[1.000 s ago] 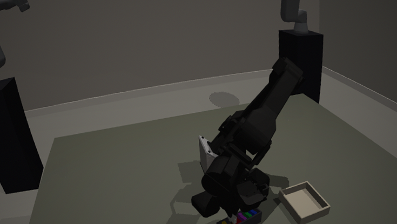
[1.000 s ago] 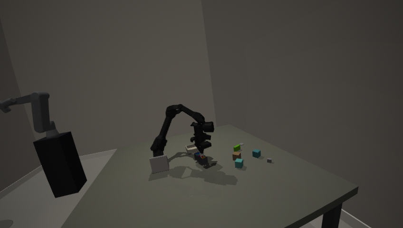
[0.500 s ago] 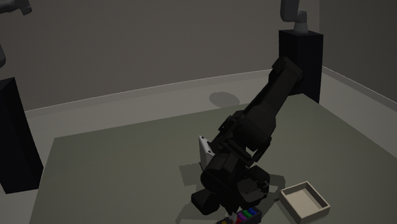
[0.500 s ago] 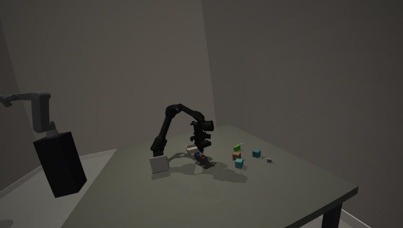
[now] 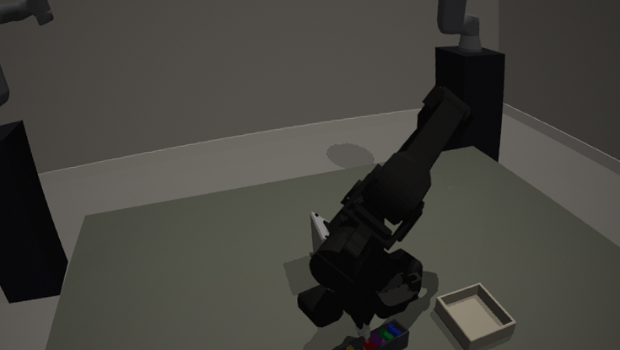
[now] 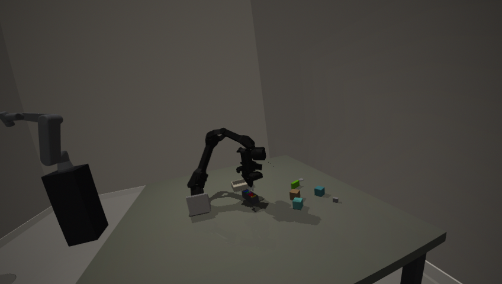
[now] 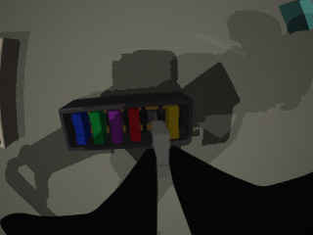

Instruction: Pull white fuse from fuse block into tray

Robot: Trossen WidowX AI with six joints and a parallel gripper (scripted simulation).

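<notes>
My gripper tip is now 230 mm to the right of the beige tray and 80 mm above it. From my gripper tip the other things lie so: brown cube: 210 mm ahead, 100 mm to the right, 70 mm below; small grey cube: 360 mm ahead, 240 mm to the right, 80 mm below; white fuse: 10 mm below.
</notes>
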